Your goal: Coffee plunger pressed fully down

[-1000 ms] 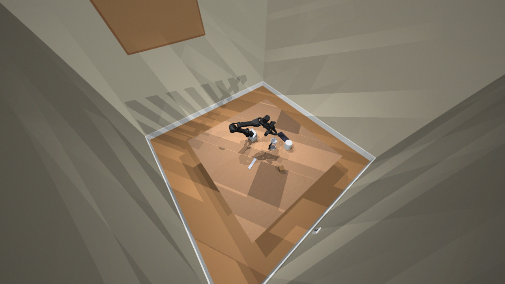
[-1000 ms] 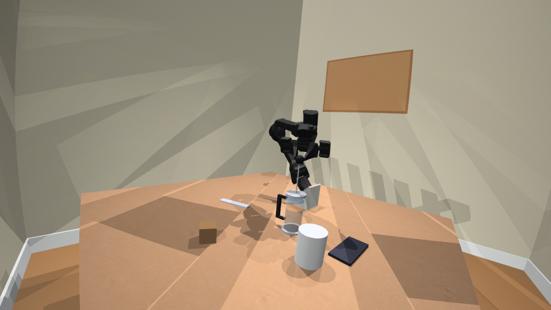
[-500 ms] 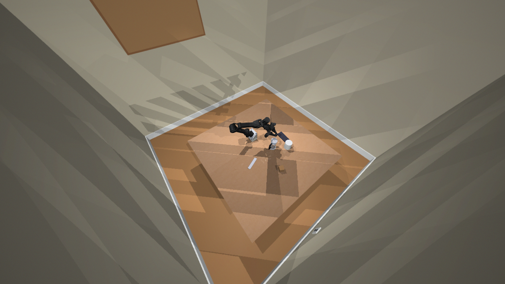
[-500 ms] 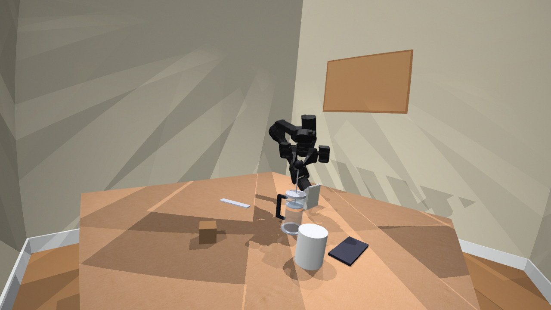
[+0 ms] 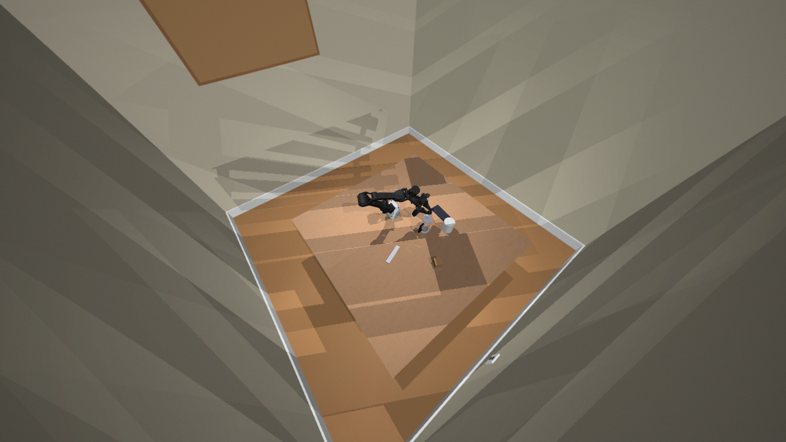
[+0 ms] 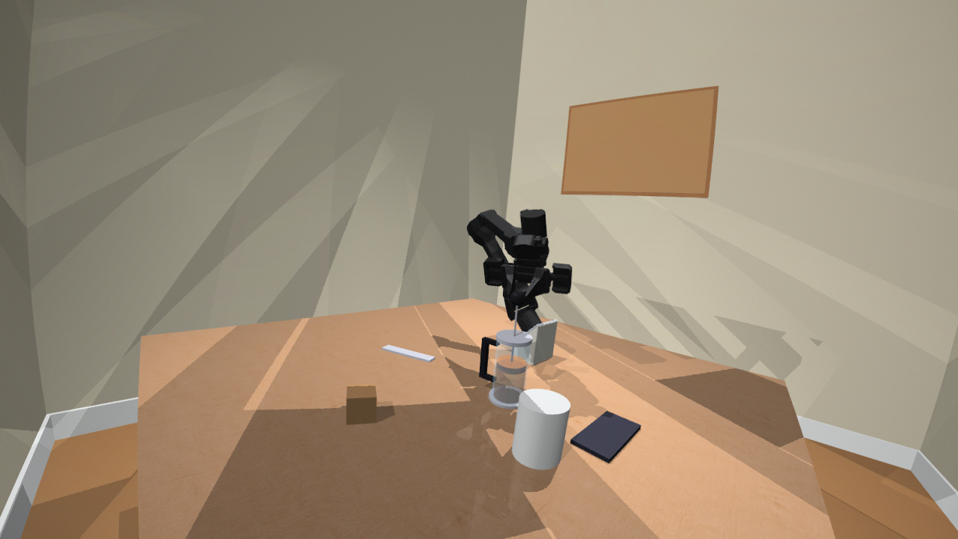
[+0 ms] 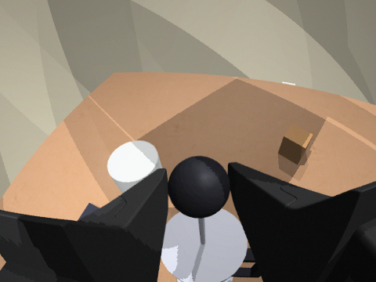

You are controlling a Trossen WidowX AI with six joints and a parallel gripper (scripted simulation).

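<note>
Now: gripper tip 11 cm above the coffee press, 2 cm to the left of it and 1 cm past it. The rest, counted from my gripper tip: dark flat slab (22 cm below, 20 cm to the left, 7 cm behind); white cylinder (18 cm below, 14 cm to the left, 8 cm ahead).
</note>
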